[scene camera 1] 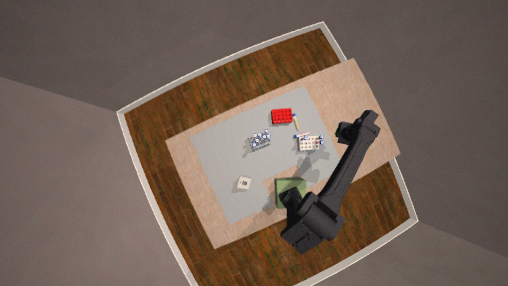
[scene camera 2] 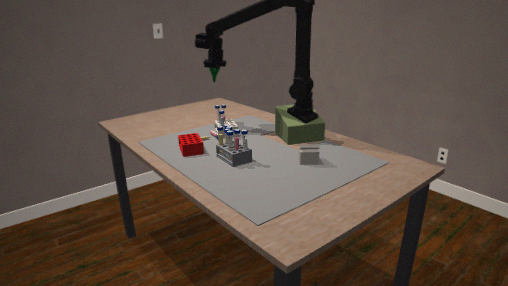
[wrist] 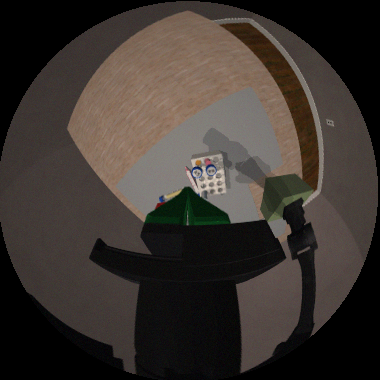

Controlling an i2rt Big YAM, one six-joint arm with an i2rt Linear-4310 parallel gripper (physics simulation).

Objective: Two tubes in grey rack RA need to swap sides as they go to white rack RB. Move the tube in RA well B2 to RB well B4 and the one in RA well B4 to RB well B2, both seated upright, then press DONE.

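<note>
My gripper is shut and empty, its green fingertips together, high above the table beyond the white rack. The white rack holds a few upright blue-capped tubes; two of their caps show in the wrist view. A pink tube lies on the mat along the white rack's side. The grey rack holds several upright blue-capped tubes. Well labels are too small to read. A small pale box, perhaps the DONE button, stands apart on the mat.
A red rack stands beside a lying yellow tube. The arm's green base block stands at the table's edge. Upright tubes rise above both the grey and white racks.
</note>
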